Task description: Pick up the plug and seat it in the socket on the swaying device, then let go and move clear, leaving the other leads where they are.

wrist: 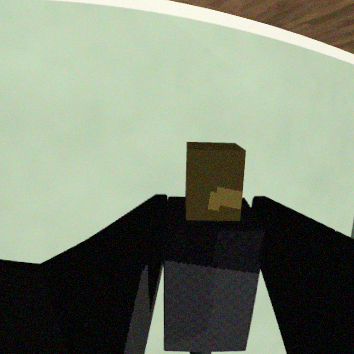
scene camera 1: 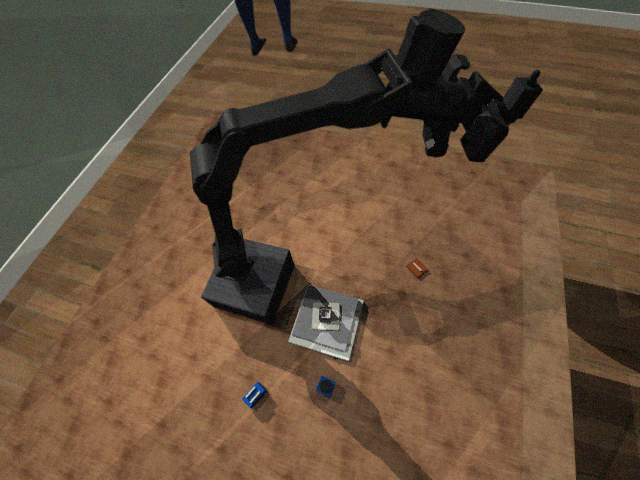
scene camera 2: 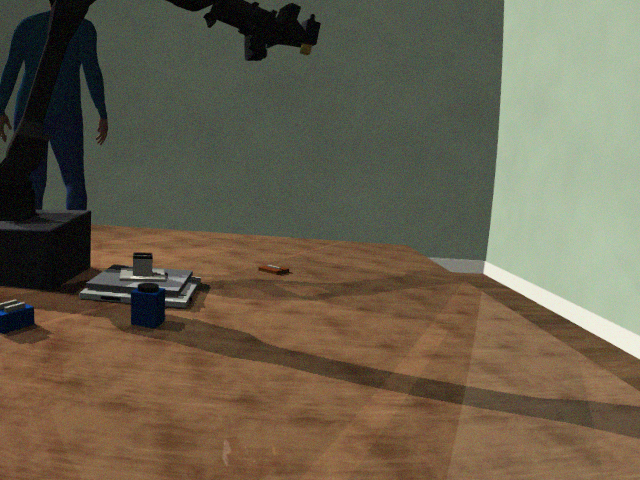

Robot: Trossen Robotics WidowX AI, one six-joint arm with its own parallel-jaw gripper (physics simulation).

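My gripper [scene camera 1: 504, 116] [scene camera 2: 309, 37] [wrist: 209, 207] is shut on the plug, high above the table. The plug shows a yellow block end [scene camera 2: 305, 49] [wrist: 212, 172] and a dark grey body [wrist: 212, 305] between the fingers in the wrist view. The yellow end sticks out past the fingertips. In scene camera 1 the plug is hidden or too dark to make out. The device [scene camera 1: 305, 328] [scene camera 2: 103, 281] is a flat grey and white slab on the table beside the arm's base. A small upright square socket [scene camera 1: 325, 313] [scene camera 2: 142, 265] stands on its pale plate, well away from the gripper.
A blue block with two pale bars [scene camera 1: 254, 394] [scene camera 2: 18, 316], a blue block with a round black top [scene camera 1: 325, 386] [scene camera 2: 147, 308] and a flat orange piece [scene camera 1: 417, 268] [scene camera 2: 273, 269] lie around the device. The arm's dark base [scene camera 1: 248, 289] [scene camera 2: 46, 255] is beside it. A person [scene camera 2: 64, 103] stands beyond the table.
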